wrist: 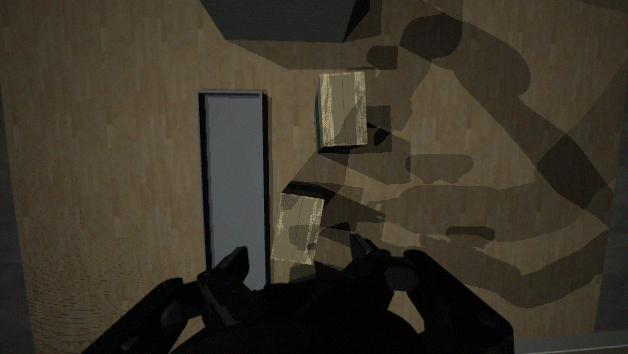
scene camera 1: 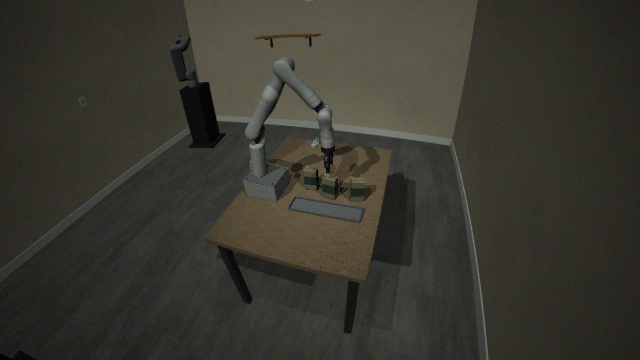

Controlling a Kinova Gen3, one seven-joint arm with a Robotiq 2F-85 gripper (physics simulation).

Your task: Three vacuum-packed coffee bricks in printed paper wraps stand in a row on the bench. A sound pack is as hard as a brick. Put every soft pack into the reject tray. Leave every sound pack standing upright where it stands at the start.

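Frame: origin at the arm's base, x up, y ahead, z left, level; millimetres.
Where they show: gripper, between the fingertips: [wrist: 300,251] [scene camera 1: 329,168]; arm's base, origin of its link: [scene camera 1: 259,172].
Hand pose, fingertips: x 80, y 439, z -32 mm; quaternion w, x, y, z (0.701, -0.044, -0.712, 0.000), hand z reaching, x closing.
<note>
Each offset is from my fingertips to the top centre of the thing. Level surfaces: height alone.
Three coffee packs in tan wraps with dark green bands stand upright in a row. In the scene view they are the left pack @(dx -117, dy -124, dz +55 mm) [scene camera 1: 310,180], the middle pack @(dx -117, dy -2, dz -17 mm) [scene camera 1: 329,188] and the right pack @(dx -117, dy +164, dz -29 mm) [scene camera 1: 357,191]. The wrist view shows the tops of the left pack @(dx -57, dy -124, dz +55 mm) [wrist: 342,110] and the middle pack @(dx -57, dy +6, dz +7 mm) [wrist: 298,227], which is turned slightly; the right pack cannot be made out there. The grey reject tray @(dx -183, dy -9, dz -128 mm) [scene camera 1: 326,210] [wrist: 234,175] lies empty in front of the row. My gripper [scene camera 1: 328,171] [wrist: 300,251] is open and empty, pointing down above the packs near the middle one. Softness cannot be seen.
The arm's grey base block [scene camera 1: 265,187] [wrist: 290,20] stands on the wooden bench @(dx -197 mm) [scene camera 1: 295,242] [wrist: 100,150], left of the packs in the scene view. A black pedestal [scene camera 1: 201,115] with another arm stands on the floor at the back left. Arm shadows fall across the bench.
</note>
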